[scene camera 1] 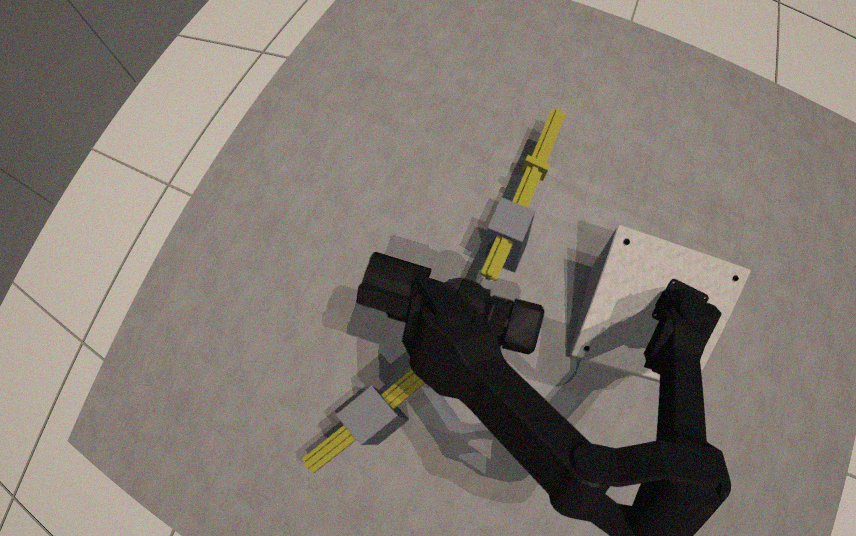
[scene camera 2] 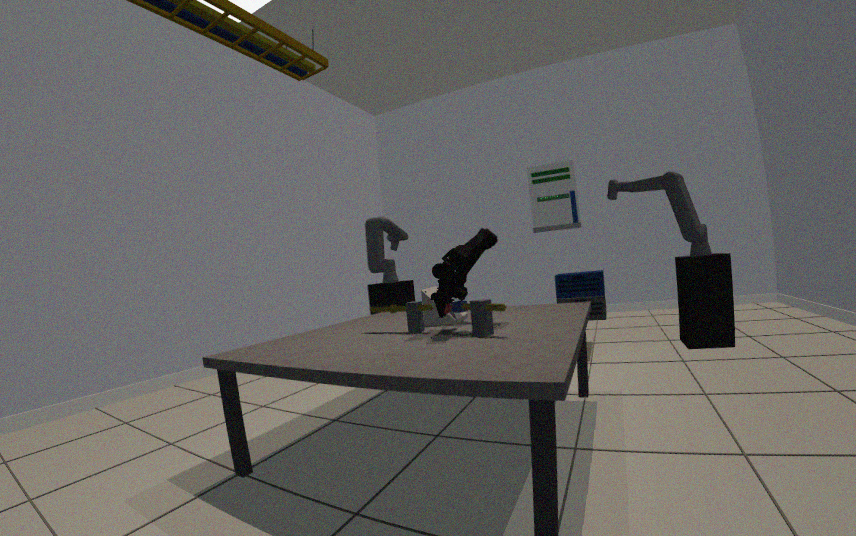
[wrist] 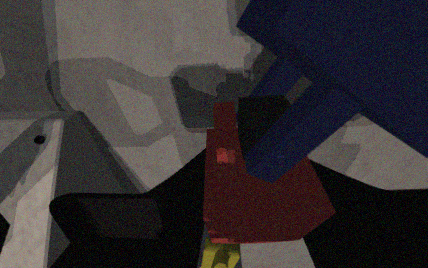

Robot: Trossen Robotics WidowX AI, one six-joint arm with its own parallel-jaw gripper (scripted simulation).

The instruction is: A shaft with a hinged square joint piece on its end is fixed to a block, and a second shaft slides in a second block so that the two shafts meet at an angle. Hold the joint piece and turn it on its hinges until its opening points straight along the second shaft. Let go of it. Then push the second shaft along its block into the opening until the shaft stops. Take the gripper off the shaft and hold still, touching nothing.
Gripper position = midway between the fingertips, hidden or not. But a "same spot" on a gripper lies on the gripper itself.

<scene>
my gripper: scene camera 1 467, 315; scene camera 2; wrist
same spot on my gripper: [wrist: 168, 218] = [scene camera 2: 451, 300]
</scene>
